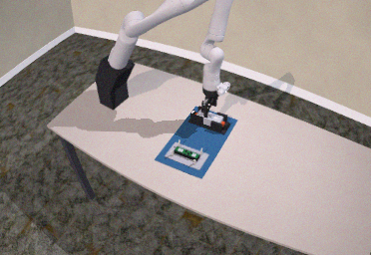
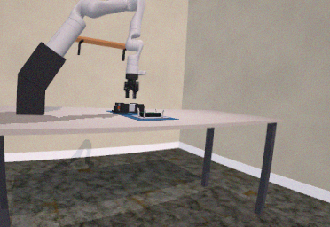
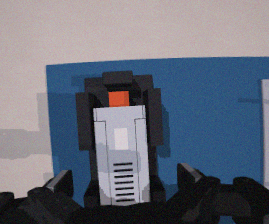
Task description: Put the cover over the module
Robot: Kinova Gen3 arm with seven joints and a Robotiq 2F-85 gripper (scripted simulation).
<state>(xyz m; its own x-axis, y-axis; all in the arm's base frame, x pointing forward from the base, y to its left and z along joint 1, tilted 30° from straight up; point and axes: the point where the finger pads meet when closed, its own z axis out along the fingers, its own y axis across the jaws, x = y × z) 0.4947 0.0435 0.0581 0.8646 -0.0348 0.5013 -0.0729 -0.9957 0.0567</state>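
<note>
Right now my hand is 60 mm above the light grey cover.
</note>
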